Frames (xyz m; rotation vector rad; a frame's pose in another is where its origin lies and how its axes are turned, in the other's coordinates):
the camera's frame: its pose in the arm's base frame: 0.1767 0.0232 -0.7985 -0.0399 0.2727 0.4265
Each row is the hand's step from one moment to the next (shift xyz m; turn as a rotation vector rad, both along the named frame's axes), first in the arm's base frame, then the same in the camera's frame.
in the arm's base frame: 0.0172 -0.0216 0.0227 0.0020 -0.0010 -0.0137
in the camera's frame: 0.0002 -0.0264 0.0241 0.0050 -0.0020 -0.0128
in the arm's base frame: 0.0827 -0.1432 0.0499 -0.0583 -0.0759 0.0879
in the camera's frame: 0.0012 -0.1636 0.0553 -0.1053 -0.0433 0.0627
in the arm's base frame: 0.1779 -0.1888 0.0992 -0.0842 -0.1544 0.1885
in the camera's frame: 0.0528 -0.2436 0.1225 -0.1867 -0.1022 0.1455
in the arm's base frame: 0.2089 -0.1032 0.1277 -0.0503 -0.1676 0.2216
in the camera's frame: 0.1067 -0.1780 0.1659 -0.1713 -0.1276 0.1847
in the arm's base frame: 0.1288 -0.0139 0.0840 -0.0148 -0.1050 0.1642
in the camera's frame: 0.0844 -0.0644 0.1121 -0.0995 -0.0864 0.1444
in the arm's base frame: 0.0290 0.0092 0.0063 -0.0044 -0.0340 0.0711
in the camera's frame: 0.0274 -0.0035 0.0143 -0.0367 -0.0278 0.0641
